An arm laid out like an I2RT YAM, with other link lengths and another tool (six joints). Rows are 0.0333 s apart.
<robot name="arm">
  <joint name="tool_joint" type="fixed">
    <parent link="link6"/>
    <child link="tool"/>
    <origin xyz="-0.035 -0.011 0.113" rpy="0 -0.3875 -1.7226"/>
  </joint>
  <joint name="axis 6" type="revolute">
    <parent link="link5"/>
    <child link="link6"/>
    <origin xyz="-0.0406 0 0.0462" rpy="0 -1.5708 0"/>
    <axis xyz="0 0 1"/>
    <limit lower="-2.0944" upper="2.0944"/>
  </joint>
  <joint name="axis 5" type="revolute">
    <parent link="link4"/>
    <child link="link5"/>
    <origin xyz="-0.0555 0.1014 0.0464" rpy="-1.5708 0 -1.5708"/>
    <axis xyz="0 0 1"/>
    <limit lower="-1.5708" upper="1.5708"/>
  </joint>
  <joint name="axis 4" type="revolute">
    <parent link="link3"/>
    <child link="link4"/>
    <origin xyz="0.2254 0.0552 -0.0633" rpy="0 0 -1.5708"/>
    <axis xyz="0 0 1"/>
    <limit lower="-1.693" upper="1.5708"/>
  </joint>
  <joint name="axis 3" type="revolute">
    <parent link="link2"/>
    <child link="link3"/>
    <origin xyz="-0.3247 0 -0.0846" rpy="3.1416 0 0"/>
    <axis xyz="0 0 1"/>
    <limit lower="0" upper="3.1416"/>
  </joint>
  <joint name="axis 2" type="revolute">
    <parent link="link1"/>
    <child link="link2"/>
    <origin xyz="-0.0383 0.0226 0.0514" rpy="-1.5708 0 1.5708"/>
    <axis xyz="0 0 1"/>
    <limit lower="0" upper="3.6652"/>
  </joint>
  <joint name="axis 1" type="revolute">
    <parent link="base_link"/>
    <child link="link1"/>
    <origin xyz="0 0 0.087" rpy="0 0 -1.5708"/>
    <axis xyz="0 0 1"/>
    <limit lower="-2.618" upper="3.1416"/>
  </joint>
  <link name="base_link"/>
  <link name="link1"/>
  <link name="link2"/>
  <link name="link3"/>
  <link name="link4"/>
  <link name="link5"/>
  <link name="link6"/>
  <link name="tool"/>
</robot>
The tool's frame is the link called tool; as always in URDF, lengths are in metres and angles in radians.
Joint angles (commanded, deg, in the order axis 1, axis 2, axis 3, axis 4, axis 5, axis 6), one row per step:
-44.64, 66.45, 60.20, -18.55, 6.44, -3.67
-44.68, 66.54, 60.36, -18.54, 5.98, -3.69
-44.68, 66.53, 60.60, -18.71, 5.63, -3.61
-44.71, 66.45, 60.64, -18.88, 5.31, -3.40
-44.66, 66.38, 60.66, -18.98, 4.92, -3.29
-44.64, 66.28, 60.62, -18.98, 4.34, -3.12
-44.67, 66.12, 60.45, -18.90, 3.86, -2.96
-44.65, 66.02, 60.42, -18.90, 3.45, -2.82
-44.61, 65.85, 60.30, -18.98, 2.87, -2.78
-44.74, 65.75, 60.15, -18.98, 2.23, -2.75
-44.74, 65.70, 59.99, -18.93, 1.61, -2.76
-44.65, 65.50, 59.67, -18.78, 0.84, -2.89
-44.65, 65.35, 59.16, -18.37, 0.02, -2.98
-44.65, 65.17, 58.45, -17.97, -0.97, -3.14
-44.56, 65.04, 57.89, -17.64, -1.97, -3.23
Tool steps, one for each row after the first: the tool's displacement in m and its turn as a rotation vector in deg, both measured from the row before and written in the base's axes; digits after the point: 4 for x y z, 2 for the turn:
0.0012, 0.0002, 0.0007, 0.07, -0.18, 0.39
0.0006, 0.0006, 0.0013, 0.09, -0.22, 0.28
0.0000, 0.0007, 0.0000, 0.25, -0.21, 0.17
0.0007, 0.0011, 0.0001, 0.19, -0.18, 0.36
0.0009, 0.0013, 0.0002, 0.23, -0.33, 0.48
0.0002, 0.0011, -0.0002, 0.19, -0.30, 0.34
0.0005, 0.0011, 0.0003, 0.16, -0.27, 0.33
0.0007, 0.0018, -0.0004, 0.22, -0.17, 0.55
0.0003, 0.0009, -0.0007, 0.24, -0.17, 0.44
0.0011, 0.0013, -0.0009, 0.22, -0.13, 0.57
0.0014, 0.0024, -0.0009, 0.12, -0.16, 0.84
0.0013, 0.0019, -0.0016, 0.15, -0.22, 0.78
0.0015, 0.0024, -0.0032, 0.28, -0.10, 0.97
0.0020, 0.0027, -0.0025, 0.31, -0.17, 1.04

